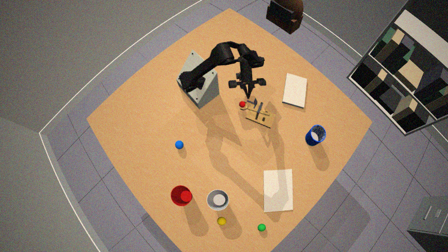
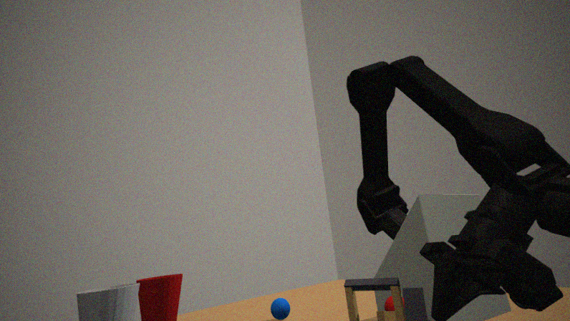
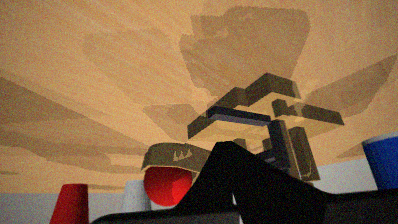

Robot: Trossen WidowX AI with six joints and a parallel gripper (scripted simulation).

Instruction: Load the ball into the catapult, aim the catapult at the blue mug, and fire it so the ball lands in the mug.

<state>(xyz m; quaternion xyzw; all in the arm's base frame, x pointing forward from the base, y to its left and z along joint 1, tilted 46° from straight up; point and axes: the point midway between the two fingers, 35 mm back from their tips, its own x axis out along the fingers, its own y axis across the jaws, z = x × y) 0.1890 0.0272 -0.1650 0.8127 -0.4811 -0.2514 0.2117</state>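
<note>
The dark grey lever lies 3 cm ahead of my gripper tip. From my gripper tip the other things lie so: blue mug: 40 cm ahead, 8 cm to the left, 2 cm below; then wooden catapult: 6 cm ahead, 2 cm to the right; then red ball: 5 cm to the right, 1 cm above.
</note>
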